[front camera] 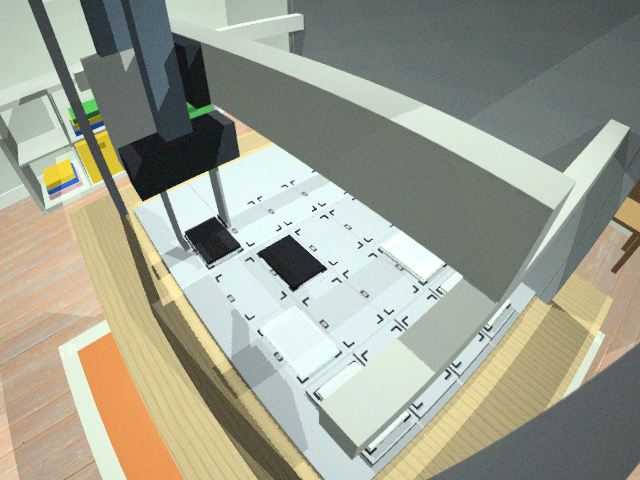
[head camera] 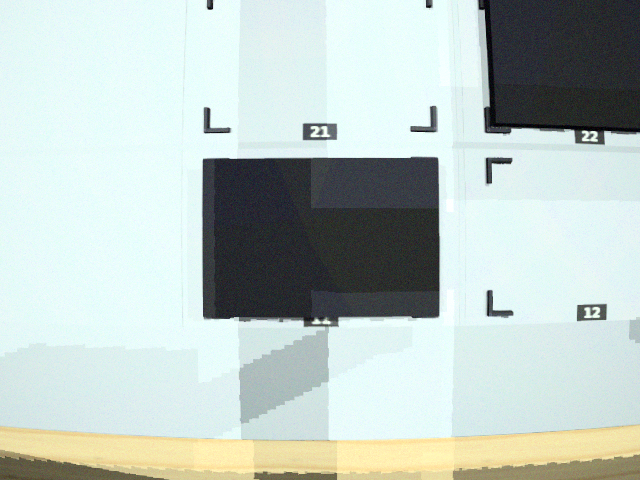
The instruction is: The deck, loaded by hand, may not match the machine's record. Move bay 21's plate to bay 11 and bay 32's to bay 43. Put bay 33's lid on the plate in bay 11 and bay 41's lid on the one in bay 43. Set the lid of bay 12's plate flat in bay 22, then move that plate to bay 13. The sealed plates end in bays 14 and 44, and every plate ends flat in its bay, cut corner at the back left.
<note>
In view: my gripper [front camera: 204,233], a pale lid [front camera: 421,262], a black lid [head camera: 545,71], a black lid [head camera: 352,236] and a grey wall [front camera: 547,85].
The head camera view misses the pale lid: it is out of frame.
</note>
